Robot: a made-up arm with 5 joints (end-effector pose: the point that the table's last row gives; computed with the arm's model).
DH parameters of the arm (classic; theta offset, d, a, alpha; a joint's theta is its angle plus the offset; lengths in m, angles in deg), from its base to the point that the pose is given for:
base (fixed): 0 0.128 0 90
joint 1: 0 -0.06 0.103 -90
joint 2: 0 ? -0.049 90
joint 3: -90 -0.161 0.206 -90
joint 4: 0 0.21 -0.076 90
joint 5: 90 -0.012 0.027 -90
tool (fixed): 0 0.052 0 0
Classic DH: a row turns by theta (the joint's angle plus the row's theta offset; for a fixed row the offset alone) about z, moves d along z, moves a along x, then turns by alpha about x.
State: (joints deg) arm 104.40 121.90 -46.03 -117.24 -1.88
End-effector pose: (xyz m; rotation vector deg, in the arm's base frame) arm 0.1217 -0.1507 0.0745 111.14 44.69 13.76
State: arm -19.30 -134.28 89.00 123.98 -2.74
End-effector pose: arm 0.1471 -0.1333 0.5986 -8.28 -68.40 -7.20
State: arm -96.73 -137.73 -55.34 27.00 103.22
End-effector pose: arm 0.0357 0.0041 -0.1136 -146.05 -6.67 -54.61
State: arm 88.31 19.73 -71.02 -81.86 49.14
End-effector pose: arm -0.0198 0.2752 -0.0330 -100.11 -52.36 34.59
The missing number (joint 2, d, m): 0.258
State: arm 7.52 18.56 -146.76 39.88 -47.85
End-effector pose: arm -0.2838 0.0571 0.3118 -15.41 -171.15 48.18
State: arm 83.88 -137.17 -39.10 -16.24 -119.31
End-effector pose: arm 0.0591 -0.0878 0.3313 119.36 53.49 64.99
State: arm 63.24 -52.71 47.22 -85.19 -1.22
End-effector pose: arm -0.0386 0.0244 0.7000 -41.86 -34.44 -118.44
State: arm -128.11 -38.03 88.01 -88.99 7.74
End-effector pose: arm 0.1182 0.1828 -0.4993 -117.61 18.89 50.90
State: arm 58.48 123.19 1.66 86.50 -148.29
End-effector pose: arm -0.1190 0.1241 0.0705 114.04 -106.97 -28.57
